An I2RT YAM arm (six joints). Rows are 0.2 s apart.
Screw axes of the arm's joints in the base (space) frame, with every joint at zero. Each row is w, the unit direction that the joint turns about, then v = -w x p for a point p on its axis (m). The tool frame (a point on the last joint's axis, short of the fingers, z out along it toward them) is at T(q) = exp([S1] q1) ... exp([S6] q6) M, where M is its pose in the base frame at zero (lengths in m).
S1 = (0, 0, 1, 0, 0, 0)
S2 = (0, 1, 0, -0.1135, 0, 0.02)
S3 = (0, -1, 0, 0.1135, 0, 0.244)
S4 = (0, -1, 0, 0.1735, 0, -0.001)
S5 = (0, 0, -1, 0, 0.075, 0)
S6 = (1, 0, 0, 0, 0.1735, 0)
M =
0 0 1 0.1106
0 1 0 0
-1 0 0 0.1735
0 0 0 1
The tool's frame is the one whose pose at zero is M.
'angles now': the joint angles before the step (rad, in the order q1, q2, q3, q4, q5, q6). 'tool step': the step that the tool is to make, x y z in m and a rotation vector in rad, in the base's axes. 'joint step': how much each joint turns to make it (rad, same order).
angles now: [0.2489 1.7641 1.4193 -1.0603 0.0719 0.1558]
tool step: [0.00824 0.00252 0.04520 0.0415 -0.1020 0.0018]
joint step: [-0.0004 -0.0152 0.1511 -0.0573 -0.0152 0.0012]
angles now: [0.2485 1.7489 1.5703 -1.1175 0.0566 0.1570]
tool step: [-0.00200 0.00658 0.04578 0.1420 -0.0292 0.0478]
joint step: [0.0058 -0.0015 0.1733 -0.1111 -0.1369 -0.0008]
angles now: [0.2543 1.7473 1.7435 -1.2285 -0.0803 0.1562]
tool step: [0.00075 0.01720 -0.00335 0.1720 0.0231 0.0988]
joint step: [0.0282 0.0096 -0.0099 0.0416 -0.1857 -0.0076]
